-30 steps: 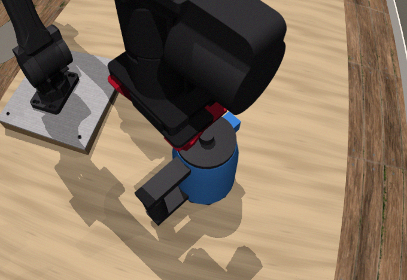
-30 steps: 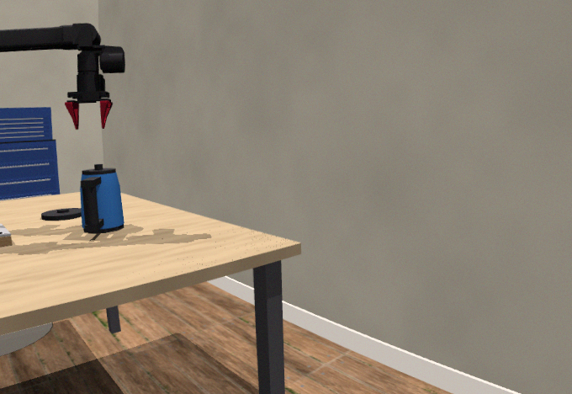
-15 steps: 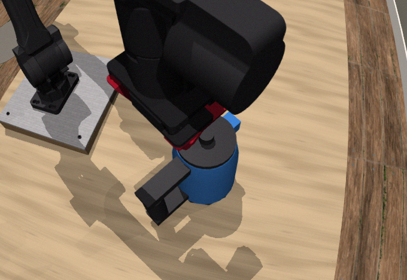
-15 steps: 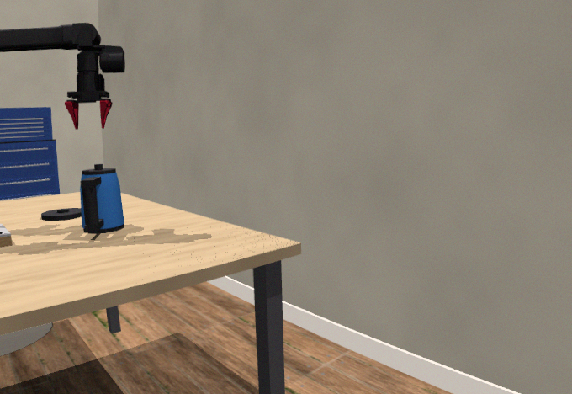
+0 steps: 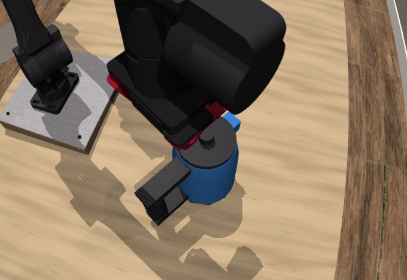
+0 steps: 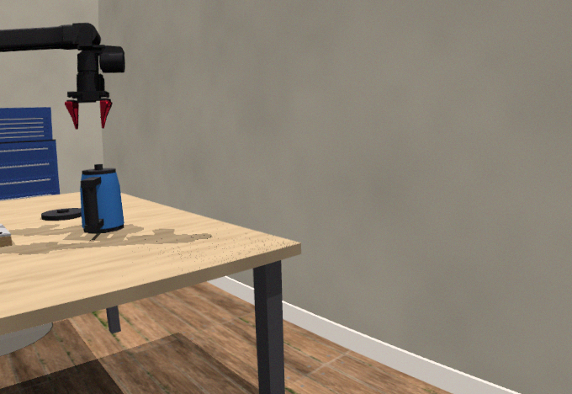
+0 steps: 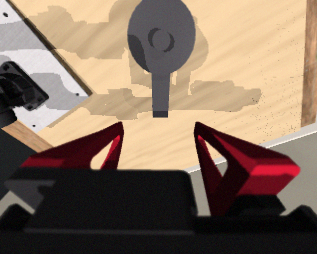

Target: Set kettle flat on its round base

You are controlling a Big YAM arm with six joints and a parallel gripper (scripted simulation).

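Now: hand 20 mm short of the blue kettle, 30 mm to the right of it and 210 mm above it. Round my hand: black round base (20 mm behind, 360 mm to the left, 290 mm below).
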